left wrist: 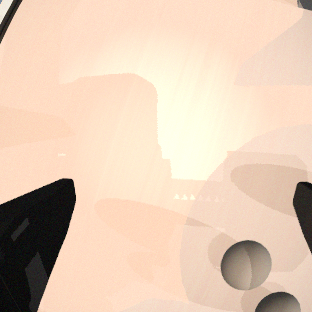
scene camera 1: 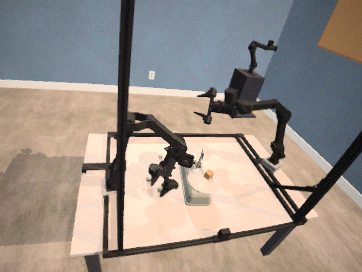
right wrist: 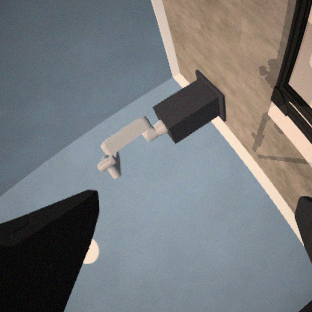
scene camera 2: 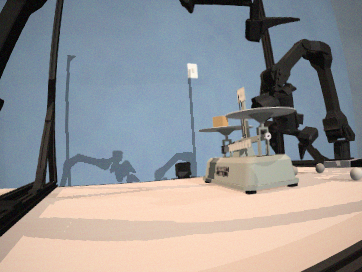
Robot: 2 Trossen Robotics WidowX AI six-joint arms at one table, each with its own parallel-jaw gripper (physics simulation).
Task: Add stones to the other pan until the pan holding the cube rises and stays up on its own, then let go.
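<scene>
An orange cube sits on one pan of a pale green balance scale. That pan is low. The other pan stands higher and bears no visible stone. Round grey stones lie on the table beside the scale, near my left gripper. Another stone is partly cut off in the left wrist view. My left gripper is open, pointing down above the table by the stones. My right gripper is open and empty, raised high beyond the table's far edge.
A black frame rail runs round the table, with upright posts. A small black block is on the rail. A dark pedestal with a small arm stands beyond the table.
</scene>
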